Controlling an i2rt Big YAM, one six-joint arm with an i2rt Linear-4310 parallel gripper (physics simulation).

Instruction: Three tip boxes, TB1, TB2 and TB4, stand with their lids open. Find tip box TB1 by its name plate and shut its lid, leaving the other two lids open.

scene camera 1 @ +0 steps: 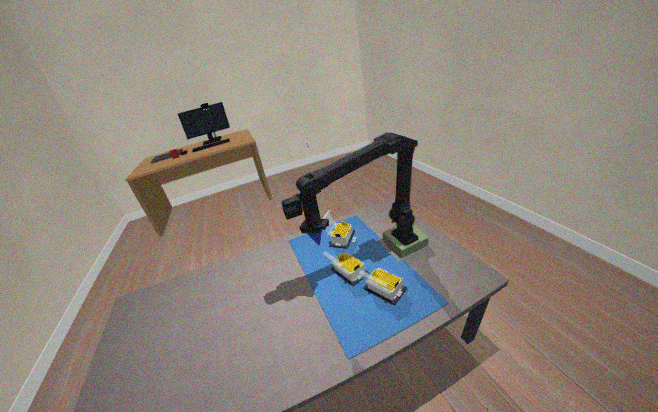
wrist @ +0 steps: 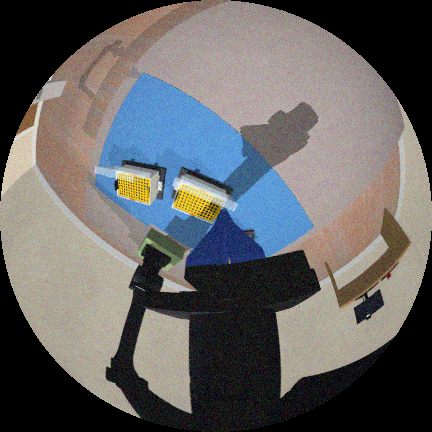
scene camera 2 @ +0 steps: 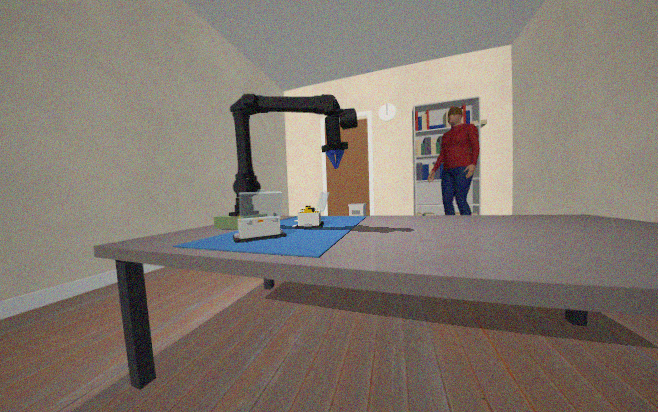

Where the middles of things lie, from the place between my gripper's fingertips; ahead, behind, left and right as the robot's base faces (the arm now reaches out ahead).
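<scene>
Position of tip box TB1 (wrist: 184, 200) relative to my hand: 12 cm behind, 1 cm to the right of it, 17 cm below.
</scene>
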